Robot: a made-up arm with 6 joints.
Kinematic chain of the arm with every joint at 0, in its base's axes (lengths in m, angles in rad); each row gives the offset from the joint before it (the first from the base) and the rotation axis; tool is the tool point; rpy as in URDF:
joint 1: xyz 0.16 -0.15 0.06 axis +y
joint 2: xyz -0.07 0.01 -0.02 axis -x
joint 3: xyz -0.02 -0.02 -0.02 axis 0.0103 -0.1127 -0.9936
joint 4: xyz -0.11 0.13 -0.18 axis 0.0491 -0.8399 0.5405
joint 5: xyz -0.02 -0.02 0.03 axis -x
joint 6: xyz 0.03 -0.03 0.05 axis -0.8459 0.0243 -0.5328
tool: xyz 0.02 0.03 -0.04 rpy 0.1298 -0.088 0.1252
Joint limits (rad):
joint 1: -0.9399..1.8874
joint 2: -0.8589..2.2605
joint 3: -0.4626..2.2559
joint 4: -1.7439..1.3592
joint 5: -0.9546..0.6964
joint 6: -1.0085..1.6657
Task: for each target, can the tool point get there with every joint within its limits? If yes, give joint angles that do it. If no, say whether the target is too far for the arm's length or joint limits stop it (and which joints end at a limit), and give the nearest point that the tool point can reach.
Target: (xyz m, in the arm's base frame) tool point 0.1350 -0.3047 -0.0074
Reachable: yes | joints 0.9390 1.9119 1.5240 0.8316 -0.0816 -0.2674
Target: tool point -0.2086 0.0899 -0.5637
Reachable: no: too far | nearest point -0.0162 -0.0377 -0.2382 | short by 0.399 m
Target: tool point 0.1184 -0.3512 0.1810
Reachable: yes | joints 1.5888 1.9058 0.7871 -1.3857 -0.1165 0.9221
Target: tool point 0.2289 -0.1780 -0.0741
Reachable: yes | joints -0.2580 0.3290 2.0148 0.5223 0.3695 0.7921
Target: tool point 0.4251 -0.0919 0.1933
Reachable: no: joint limits stop it (at a limit: joint 1, joint 3, joint 5, joint 6) | nearest point 0.3652 -0.0839 0.0786 | short by 0.130 m
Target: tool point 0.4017 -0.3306 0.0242
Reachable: no: joint limits stop it (at a limit: joint 1, joint 4, joint 5, joint 6) | nearest point 0.3450 -0.2903 0.0170 | short by 0.070 m
